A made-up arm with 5 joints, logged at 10 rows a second.
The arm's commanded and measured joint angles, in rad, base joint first. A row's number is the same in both.
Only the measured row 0 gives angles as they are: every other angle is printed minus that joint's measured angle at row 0.
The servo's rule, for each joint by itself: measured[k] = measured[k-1] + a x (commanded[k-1-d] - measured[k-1]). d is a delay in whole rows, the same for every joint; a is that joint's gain. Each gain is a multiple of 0.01, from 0.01 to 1. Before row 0 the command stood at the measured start. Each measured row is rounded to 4 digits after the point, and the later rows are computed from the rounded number. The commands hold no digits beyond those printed.
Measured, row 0:
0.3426, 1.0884, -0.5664, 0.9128, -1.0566
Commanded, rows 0 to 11:
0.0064, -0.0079, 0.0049, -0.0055, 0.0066
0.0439, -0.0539, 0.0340, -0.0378, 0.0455
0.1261, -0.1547, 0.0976, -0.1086, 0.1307
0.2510, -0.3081, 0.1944, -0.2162, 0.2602
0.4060, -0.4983, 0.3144, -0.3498, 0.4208
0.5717, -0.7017, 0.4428, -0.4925, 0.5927
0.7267, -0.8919, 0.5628, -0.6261, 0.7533
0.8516, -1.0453, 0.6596, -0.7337, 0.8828
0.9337, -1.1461, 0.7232, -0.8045, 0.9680
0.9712, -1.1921, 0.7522, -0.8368, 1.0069
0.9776, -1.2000, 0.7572, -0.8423, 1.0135
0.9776, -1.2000, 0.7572, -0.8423, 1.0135
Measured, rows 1 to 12:
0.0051, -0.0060, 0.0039, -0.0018, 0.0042
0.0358, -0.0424, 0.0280, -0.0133, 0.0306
0.1071, -0.1277, 0.0837, -0.0438, 0.0947
0.2208, -0.2648, 0.1723, -0.0990, 0.2006
0.3671, -0.4423, 0.2860, -0.1793, 0.3415
0.5287, -0.6394, 0.4114, -0.2795, 0.5023
0.6851, -0.8313, 0.5325, -0.3904, 0.6629
0.8166, -0.9939, 0.6342, -0.5003, 0.8036
0.9091, -1.1096, 0.7054, -0.5976, 0.9088
0.9582, -1.1723, 0.7428, -0.6741, 0.9716
0.9735, -1.1934, 0.7543, -0.7279, 0.9984
0.9767, -1.1984, 0.7566, -0.7645, 1.0081
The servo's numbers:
d 0
a 0.79 0.76 0.80 0.32 0.64

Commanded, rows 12 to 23:
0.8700, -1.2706, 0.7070, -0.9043, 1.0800
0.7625, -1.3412, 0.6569, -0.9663, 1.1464
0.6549, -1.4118, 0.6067, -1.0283, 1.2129
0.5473, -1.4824, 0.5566, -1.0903, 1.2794
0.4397, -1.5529, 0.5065, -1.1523, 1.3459
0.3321, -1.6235, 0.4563, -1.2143, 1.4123
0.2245, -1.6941, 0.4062, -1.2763, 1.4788
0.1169, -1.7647, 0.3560, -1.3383, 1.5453
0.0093, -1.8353, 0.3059, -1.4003, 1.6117
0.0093, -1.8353, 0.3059, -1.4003, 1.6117
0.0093, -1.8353, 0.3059, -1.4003, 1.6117
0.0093, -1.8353, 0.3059, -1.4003, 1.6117
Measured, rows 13 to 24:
0.8924, -1.2533, 0.7169, -0.8092, 1.0541
0.7898, -1.3201, 0.6689, -0.8595, 1.1132
0.6832, -1.3898, 0.6191, -0.9135, 1.1770
0.5758, -1.4602, 0.5691, -0.9701, 1.2425
0.4683, -1.5307, 0.5190, -1.0284, 1.3087
0.3607, -1.6012, 0.4688, -1.0879, 1.3750
0.2531, -1.6718, 0.4187, -1.1482, 1.4414
0.1455, -1.7424, 0.3685, -1.2090, 1.5079
0.0379, -1.8130, 0.3184, -1.2702, 1.5743
0.0153, -1.8299, 0.3084, -1.3118, 1.5982
0.0106, -1.8340, 0.3064, -1.3401, 1.6068
0.0096, -1.8350, 0.3060, -1.3594, 1.6099

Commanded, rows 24 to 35:
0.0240, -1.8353, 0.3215, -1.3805, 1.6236
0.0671, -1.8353, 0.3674, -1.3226, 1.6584
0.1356, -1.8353, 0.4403, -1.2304, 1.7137
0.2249, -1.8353, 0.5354, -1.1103, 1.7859
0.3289, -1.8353, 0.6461, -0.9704, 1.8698
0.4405, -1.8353, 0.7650, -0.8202, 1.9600
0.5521, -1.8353, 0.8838, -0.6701, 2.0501
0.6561, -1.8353, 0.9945, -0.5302, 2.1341
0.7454, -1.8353, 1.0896, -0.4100, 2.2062
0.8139, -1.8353, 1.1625, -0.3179, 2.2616
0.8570, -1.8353, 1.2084, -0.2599, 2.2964
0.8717, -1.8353, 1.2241, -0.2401, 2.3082
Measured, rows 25 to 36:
0.0210, -1.8352, 0.3184, -1.3662, 1.6187
0.0574, -1.8353, 0.3576, -1.3522, 1.6441
0.1192, -1.8353, 0.4238, -1.3132, 1.6886
0.2027, -1.8353, 0.5131, -1.2483, 1.7509
0.3024, -1.8353, 0.6195, -1.1594, 1.8270
0.4115, -1.8353, 0.7359, -1.0509, 1.9121
0.5226, -1.8353, 0.8542, -0.9290, 2.0004
0.6281, -1.8353, 0.9664, -0.8014, 2.0860
0.7208, -1.8353, 1.0650, -0.6762, 2.1629
0.7943, -1.8353, 1.1430, -0.5615, 2.2261
0.8438, -1.8353, 1.1953, -0.4650, 2.2711
0.8658, -1.8353, 1.2183, -0.3930, 2.2948

